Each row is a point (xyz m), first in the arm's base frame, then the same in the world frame.
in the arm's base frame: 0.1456 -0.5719 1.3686
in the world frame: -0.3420 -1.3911 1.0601
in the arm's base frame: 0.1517 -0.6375 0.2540
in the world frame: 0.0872 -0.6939 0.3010
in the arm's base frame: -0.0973 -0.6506 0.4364
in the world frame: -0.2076 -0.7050 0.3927
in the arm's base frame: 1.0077 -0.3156 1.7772
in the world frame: 0.3223 -1.9185 1.5665
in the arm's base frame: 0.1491 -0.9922 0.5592
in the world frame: -0.1287 -1.1014 0.2221
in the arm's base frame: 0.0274 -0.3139 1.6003
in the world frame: -0.4702 -1.3386 1.3993
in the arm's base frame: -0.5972 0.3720 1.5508
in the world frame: -0.8210 -0.6121 1.8599
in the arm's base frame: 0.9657 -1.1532 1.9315
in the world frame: 0.0051 -2.4889 1.0177
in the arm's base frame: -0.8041 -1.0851 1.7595
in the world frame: -1.4670 -1.5018 0.8596
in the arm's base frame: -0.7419 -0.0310 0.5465
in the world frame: -0.6565 -0.1134 0.9027
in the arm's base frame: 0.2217 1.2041 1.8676
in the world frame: -0.0076 -0.7228 2.7485
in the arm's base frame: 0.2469 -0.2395 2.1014
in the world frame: -0.4558 -1.7306 1.7878
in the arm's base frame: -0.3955 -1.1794 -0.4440
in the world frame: -0.2602 -0.2895 -0.5913
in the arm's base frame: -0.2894 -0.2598 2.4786
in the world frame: -1.0824 -1.7397 1.9815
